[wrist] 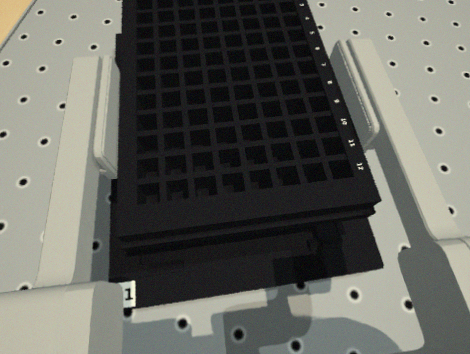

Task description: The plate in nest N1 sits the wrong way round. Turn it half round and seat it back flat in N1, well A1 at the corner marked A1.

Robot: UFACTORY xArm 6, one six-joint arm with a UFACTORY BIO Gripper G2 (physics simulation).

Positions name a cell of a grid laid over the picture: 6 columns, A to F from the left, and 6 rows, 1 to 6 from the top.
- my gripper: C2
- black well plate: C3
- black nest N1: C5
